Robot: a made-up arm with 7 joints.
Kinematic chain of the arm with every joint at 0, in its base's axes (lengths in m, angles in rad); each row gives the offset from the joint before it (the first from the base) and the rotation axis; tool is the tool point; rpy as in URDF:
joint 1: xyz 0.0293 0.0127 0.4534 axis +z
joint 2: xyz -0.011 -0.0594 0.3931 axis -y
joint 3: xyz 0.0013 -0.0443 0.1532 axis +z
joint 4: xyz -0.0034 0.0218 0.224 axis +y
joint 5: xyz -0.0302 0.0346 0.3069 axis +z
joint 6: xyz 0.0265 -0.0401 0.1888 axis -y
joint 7: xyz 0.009 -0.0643 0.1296 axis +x
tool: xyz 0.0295 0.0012 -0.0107 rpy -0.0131 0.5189 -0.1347
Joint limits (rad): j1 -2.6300..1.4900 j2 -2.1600..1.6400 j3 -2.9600..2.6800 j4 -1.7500..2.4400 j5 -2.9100..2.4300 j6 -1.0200..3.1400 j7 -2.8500..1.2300
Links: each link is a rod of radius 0.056 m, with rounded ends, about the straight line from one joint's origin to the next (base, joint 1, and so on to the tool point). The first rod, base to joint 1, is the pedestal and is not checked.
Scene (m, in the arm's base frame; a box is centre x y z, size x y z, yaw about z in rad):
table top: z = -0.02
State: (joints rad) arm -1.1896 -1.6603 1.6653 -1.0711 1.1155 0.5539 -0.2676
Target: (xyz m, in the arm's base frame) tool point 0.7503 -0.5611 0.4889
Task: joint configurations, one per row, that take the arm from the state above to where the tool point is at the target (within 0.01 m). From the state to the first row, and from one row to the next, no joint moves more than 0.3 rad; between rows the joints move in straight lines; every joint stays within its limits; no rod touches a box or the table.
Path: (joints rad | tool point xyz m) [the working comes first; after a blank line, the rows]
Joints at the target: -0.2305 -1.8623 1.8652 -0.6058 1.1012 0.7007 -0.2727
Straight joint move there: clear.

1: -0.9498 -1.7108 1.7153 -0.9548 1.1119 0.5906 -0.2689 | 0.0054 -0.9331 0.6712
2: -0.7100 -1.7613 1.7653 -0.8384 1.1084 0.6273 -0.2702 | 0.2921 -0.8938 0.6060
3: -0.4703 -1.8118 1.8152 -0.7221 1.1048 0.6640 -0.2714 | 0.5495 -0.7645 0.5448
4: -0.2305 -1.8623 1.8652 -0.6058 1.1012 0.7007 -0.2727 | 0.7503 -0.5611 0.4889

